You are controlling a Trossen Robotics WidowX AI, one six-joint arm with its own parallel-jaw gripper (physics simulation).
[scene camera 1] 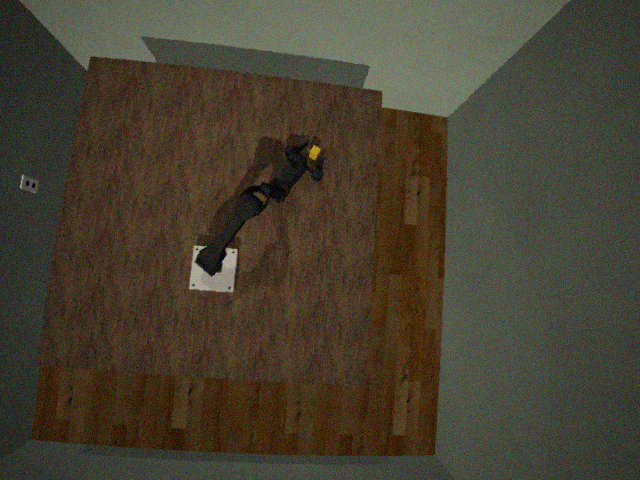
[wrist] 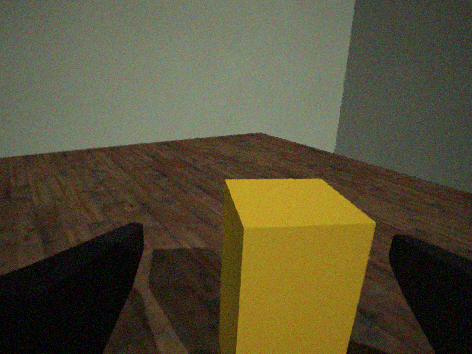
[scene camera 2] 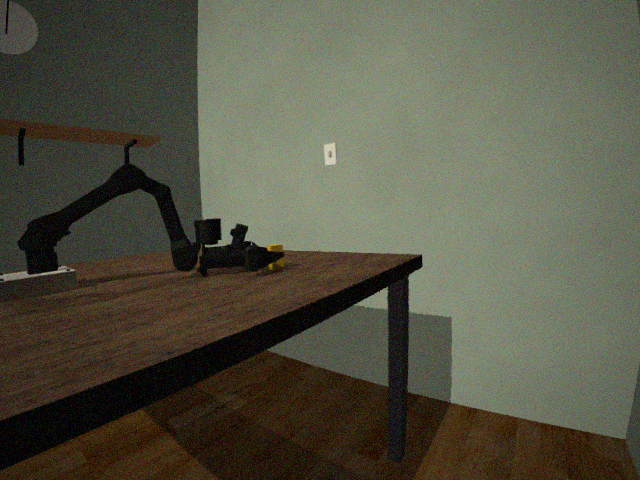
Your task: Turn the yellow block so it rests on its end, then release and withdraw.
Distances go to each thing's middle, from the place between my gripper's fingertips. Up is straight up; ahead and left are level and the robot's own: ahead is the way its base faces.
Labels:
My gripper is now 1 cm past the yellow block (wrist: 294, 251), 1 cm to the right of it and 1 cm above it.

